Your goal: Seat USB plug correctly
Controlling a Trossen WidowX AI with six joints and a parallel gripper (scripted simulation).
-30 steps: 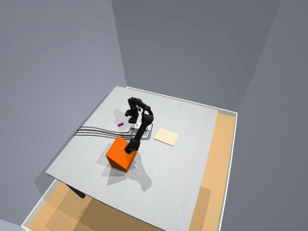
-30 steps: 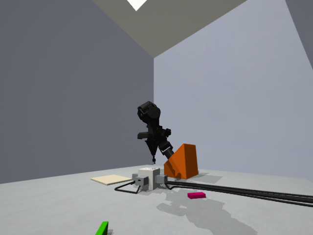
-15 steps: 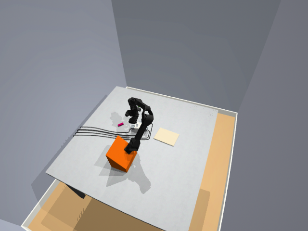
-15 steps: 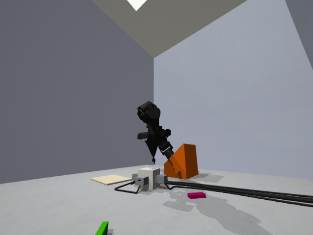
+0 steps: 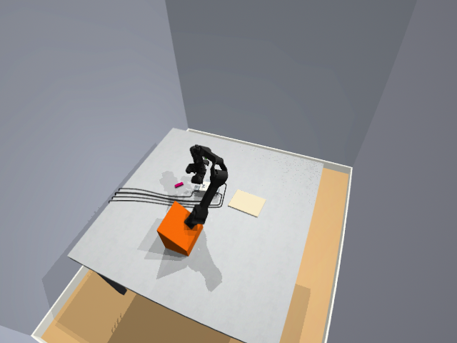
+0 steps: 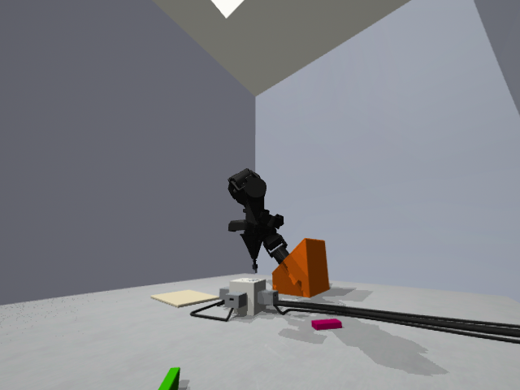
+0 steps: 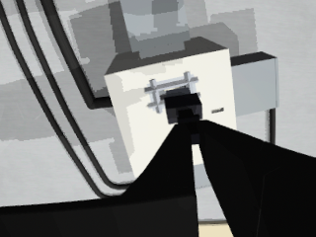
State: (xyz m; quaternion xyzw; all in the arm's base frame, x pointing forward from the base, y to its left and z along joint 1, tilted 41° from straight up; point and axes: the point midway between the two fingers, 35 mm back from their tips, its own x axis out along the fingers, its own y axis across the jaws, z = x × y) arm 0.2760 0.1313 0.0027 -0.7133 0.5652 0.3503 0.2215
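Right now the black USB plug is 2 cm below my gripper tip. From my gripper tip the other things lie so: magenta block (20 cm to the left, 13 cm below, 2 cm behind); then beige pad (29 cm to the right, 13 cm below, 5 cm ahead); then grey socket frame (6 cm below).
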